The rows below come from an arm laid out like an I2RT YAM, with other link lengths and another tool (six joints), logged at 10 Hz.
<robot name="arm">
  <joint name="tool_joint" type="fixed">
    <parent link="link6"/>
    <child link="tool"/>
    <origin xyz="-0.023 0.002 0.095" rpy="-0.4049 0 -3.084"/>
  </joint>
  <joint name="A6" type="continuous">
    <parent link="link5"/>
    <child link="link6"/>
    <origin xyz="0.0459 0 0.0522" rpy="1.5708 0 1.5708"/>
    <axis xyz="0 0 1"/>
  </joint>
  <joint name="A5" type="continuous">
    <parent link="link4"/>
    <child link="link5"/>
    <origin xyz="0.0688 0.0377 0.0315" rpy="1.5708 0 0"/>
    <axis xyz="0 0 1"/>
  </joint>
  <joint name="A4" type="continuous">
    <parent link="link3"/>
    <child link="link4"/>
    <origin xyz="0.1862 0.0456 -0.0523"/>
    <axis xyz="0 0 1"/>
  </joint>
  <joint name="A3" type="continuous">
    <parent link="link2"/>
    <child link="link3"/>
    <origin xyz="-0.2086 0 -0.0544" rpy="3.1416 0 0"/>
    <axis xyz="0 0 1"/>
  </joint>
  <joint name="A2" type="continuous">
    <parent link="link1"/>
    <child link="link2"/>
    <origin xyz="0.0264 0.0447 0.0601" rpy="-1.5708 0 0"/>
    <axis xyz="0 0 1"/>
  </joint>
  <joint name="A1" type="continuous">
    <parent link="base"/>
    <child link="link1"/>
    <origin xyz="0 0 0.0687"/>
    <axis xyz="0 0 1"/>
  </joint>
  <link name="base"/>
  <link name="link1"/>
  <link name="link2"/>
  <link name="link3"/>
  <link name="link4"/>
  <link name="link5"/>
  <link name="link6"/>
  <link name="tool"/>
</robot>
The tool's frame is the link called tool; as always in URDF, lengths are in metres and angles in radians. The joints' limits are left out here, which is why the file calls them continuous.
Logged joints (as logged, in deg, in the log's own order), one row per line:
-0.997 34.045 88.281 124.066 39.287 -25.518
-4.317 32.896 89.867 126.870 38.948 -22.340
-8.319 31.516 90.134 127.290 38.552 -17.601
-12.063 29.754 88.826 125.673 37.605 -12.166
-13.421 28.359 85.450 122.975 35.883 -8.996
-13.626 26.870 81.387 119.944 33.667 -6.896
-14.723 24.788 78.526 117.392 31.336 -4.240
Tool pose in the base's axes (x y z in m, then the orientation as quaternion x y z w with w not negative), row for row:
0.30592 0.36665 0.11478 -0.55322 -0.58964 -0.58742 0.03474
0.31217 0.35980 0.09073 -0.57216 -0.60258 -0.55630 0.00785
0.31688 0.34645 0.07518 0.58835 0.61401 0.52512 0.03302
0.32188 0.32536 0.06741 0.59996 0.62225 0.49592 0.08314
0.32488 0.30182 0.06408 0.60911 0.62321 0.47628 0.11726
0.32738 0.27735 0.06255 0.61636 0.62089 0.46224 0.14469
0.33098 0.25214 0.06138 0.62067 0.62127 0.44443 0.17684
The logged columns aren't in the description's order. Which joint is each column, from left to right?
Columns, left to right: A4, A6, A3, A2, A1, A5.
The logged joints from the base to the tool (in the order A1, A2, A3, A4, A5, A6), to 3 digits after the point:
39.287 124.066 88.281 -0.997 -25.518 34.045
38.948 126.870 89.867 -4.317 -22.340 32.896
38.552 127.290 90.134 -8.319 -17.601 31.516
37.605 125.673 88.826 -12.063 -12.166 29.754
35.883 122.975 85.450 -13.421 -8.996 28.359
33.667 119.944 81.387 -13.626 -6.896 26.870
31.336 117.392 78.526 -14.723 -4.240 24.788

